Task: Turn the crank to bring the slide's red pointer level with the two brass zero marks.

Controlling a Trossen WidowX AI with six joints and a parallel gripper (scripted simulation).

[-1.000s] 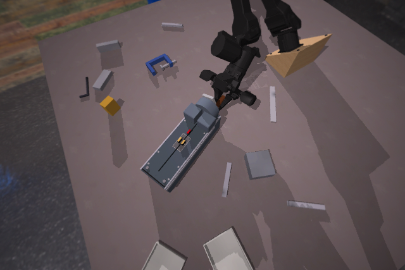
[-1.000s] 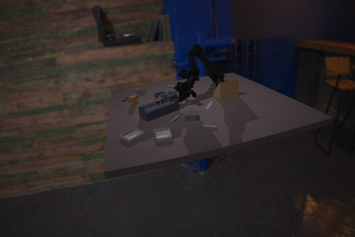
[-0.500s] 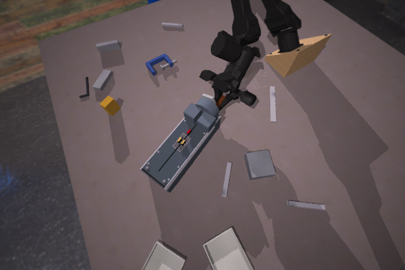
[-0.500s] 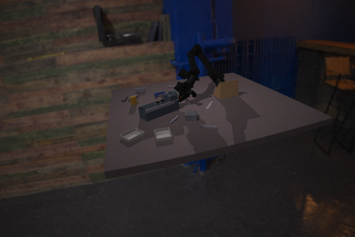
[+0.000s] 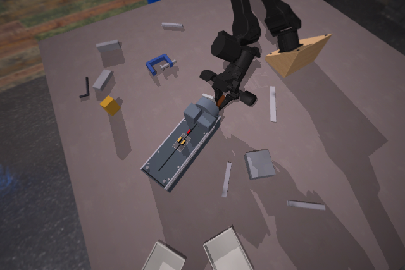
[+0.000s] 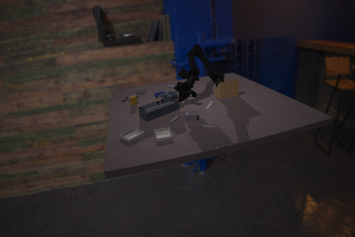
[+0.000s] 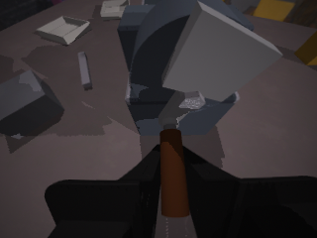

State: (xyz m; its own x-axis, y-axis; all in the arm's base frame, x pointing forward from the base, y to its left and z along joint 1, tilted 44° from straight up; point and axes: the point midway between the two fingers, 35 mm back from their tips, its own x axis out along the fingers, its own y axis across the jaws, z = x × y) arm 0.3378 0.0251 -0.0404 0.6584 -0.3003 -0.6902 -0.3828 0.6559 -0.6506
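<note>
Now: the brown crank handle 2 cm behind my gripper tip, 1 cm to the right of it and 2 cm above it. From my gripper tip the other things lie so: grey block 1 cm behind, 22 cm to the left, 2 cm below; blue clamp 6 cm ahead, 31 cm to the right, 3 cm below; red pointer 12 cm ahead, 4 cm to the left, 4 cm above.
</note>
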